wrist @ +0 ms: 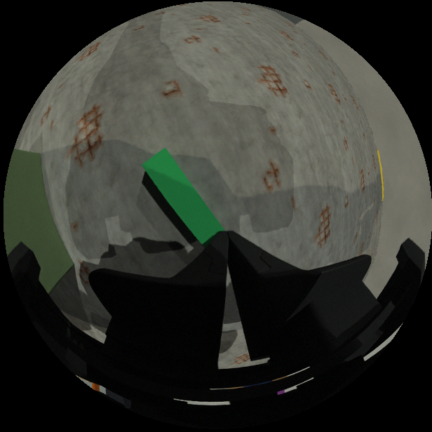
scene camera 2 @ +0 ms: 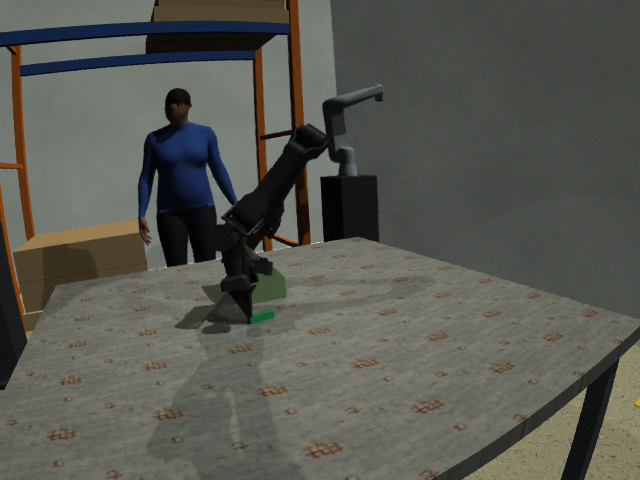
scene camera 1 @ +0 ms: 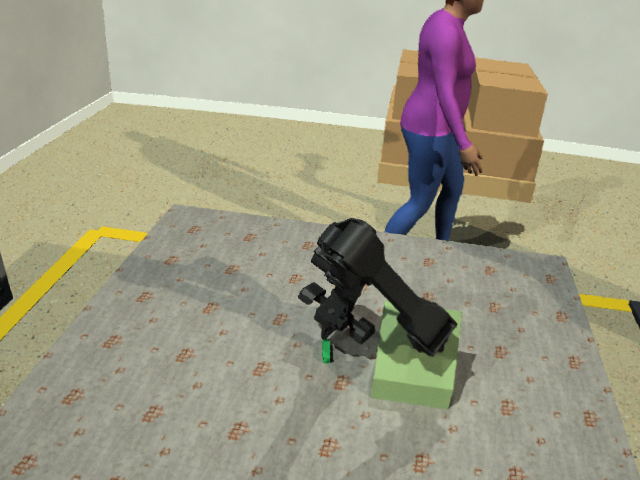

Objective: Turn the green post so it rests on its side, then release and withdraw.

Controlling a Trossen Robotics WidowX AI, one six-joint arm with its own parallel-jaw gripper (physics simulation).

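The green post [scene camera 1: 326, 351] [scene camera 2: 262, 316] [wrist: 185, 197] lies on its side on the patterned table top. In the wrist view it runs from the upper left down to the fingertips. My gripper [scene camera 1: 324, 338] [scene camera 2: 250, 319] [wrist: 225, 237] is shut with its fingertips together and nothing between them. The tips are low, right at the near end of the post in the wrist view. Whether they touch the post I cannot tell for sure. The fingertips cover a little of that end.
A light green block [scene camera 1: 412, 390] [scene camera 2: 271, 289] [wrist: 30, 210] with a sloped side stands on the patterned table [scene camera 1: 206, 361] [scene camera 2: 330, 392] beside the post, under the arm. A person in purple [scene camera 1: 439, 77] is behind the table. A person in blue [scene camera 2: 183, 165] stands beyond it.
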